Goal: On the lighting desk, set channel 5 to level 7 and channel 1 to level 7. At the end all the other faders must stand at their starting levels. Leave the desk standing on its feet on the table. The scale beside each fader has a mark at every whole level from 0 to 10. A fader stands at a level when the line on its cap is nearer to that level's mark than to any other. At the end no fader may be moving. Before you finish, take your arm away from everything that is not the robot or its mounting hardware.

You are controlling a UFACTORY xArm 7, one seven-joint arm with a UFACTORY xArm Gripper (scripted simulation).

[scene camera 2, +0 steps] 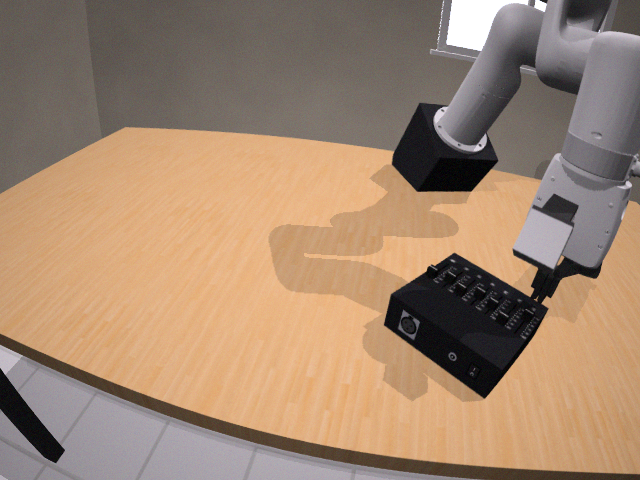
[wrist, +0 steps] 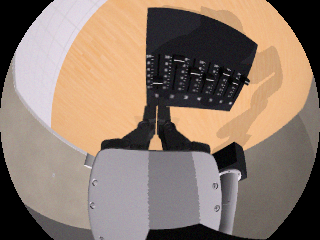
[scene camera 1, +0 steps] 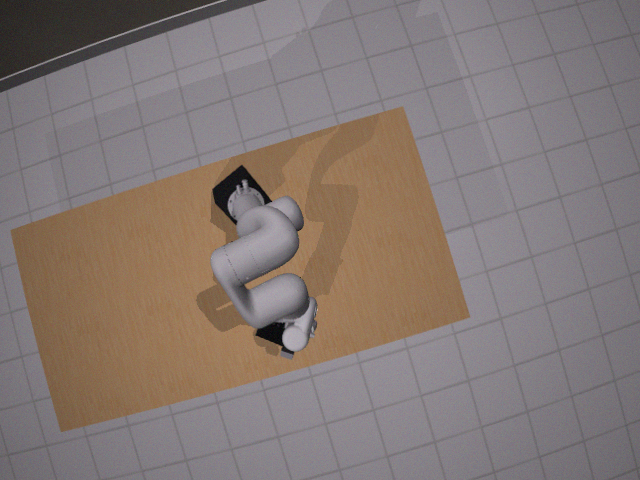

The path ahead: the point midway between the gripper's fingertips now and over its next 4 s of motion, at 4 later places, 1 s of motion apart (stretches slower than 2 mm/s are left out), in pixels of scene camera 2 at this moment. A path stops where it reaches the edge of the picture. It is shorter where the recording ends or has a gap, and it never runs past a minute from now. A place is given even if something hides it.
The gripper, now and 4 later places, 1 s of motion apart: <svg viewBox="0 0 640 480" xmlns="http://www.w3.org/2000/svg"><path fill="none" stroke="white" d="M539 296L537 301L534 307L530 312L528 314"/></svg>
